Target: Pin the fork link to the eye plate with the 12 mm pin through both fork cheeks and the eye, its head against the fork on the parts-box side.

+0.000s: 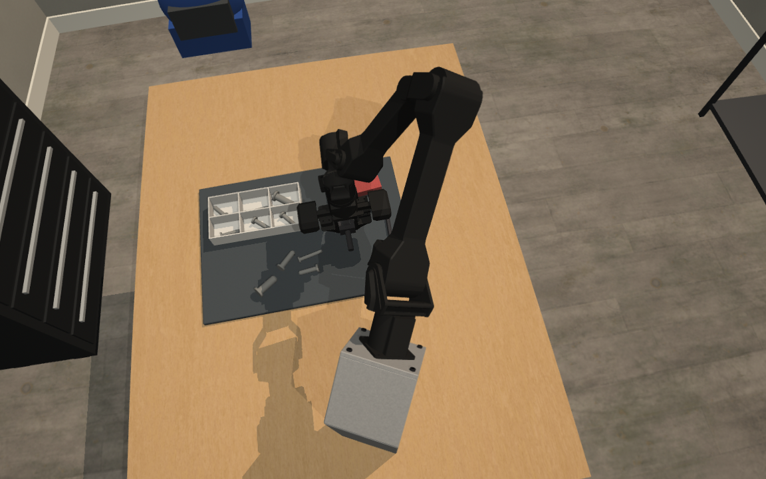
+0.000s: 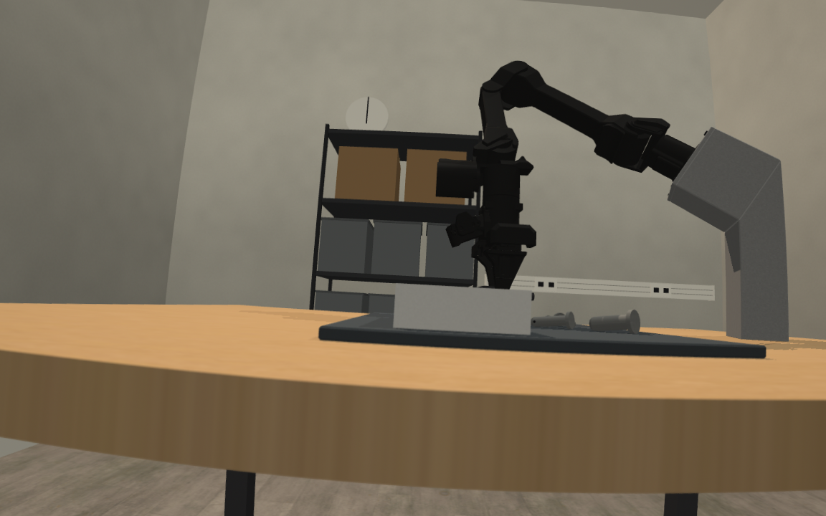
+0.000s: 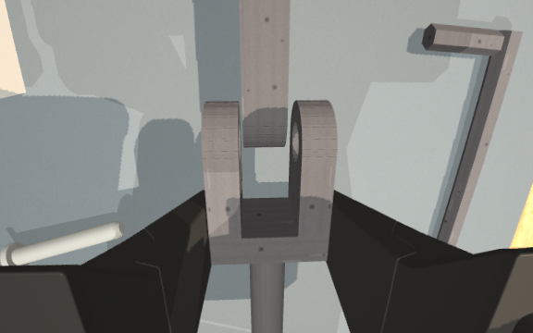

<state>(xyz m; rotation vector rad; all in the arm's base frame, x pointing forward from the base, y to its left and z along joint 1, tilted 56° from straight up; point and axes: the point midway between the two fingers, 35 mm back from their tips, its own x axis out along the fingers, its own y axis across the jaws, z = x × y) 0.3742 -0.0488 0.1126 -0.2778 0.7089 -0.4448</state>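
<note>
My gripper is now 50 mm above the grey eye plate, 40 mm short of it and 20 mm to the left of it. Also, from my hand: long strip: 90 mm to the right, 60 mm below, 10 mm behind; then long thin pin: 100 mm to the left, 60 mm below, 10 mm ahead; then dark mat: 80 mm to the left, 70 mm below, 60 mm ahead.
</note>
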